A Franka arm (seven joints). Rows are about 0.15 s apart.
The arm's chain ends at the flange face. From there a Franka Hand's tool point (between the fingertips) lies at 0.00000 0.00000 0.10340 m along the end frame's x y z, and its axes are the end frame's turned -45 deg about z.
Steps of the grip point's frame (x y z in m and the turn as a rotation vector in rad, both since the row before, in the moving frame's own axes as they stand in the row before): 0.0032, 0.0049, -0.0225, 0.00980, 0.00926, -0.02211; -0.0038, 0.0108, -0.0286, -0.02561, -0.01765, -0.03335; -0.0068, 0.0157, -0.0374, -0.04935, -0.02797, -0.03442; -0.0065, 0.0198, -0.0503, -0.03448, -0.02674, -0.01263; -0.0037, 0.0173, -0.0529, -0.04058, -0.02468, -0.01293; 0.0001, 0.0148, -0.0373, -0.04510, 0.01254, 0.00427
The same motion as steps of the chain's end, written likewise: 0.0058, 0.0026, -0.0225, 0.01348, -0.00038, -0.02211; 0.0043, 0.0072, -0.0285, -0.03059, 0.00563, -0.03335; 0.0046, 0.0103, -0.0372, -0.05467, 0.01512, -0.03442; 0.0088, 0.0141, -0.0502, -0.04329, 0.00547, -0.01263; 0.0084, 0.0101, -0.0528, -0.04615, 0.01124, -0.01293; 0.0063, 0.0080, -0.0372, -0.02302, 0.04076, 0.00427
